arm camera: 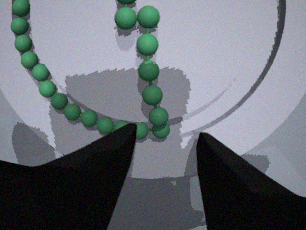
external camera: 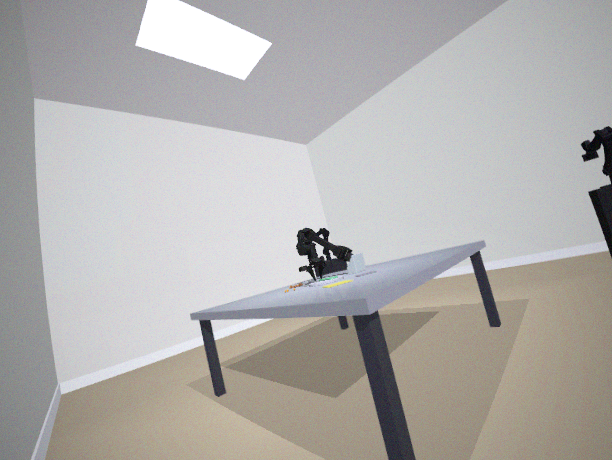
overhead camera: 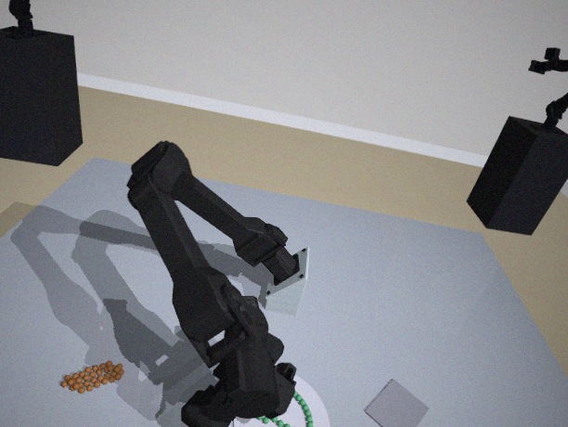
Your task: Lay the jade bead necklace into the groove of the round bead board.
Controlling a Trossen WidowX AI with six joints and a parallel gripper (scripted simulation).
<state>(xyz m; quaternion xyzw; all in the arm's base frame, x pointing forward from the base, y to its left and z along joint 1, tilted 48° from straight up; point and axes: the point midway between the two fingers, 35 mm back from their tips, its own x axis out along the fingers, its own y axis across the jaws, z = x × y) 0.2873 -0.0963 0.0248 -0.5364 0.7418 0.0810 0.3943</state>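
My gripper tip is now 1 cm short of the round bead board, 6 cm to the right of it and 1 cm above it. The rest, counted from my gripper tip: yellow strip (21 cm ahead, 29 cm to the left, 2 cm below); flat grey square (3 cm behind, 30 cm to the left, 2 cm below).
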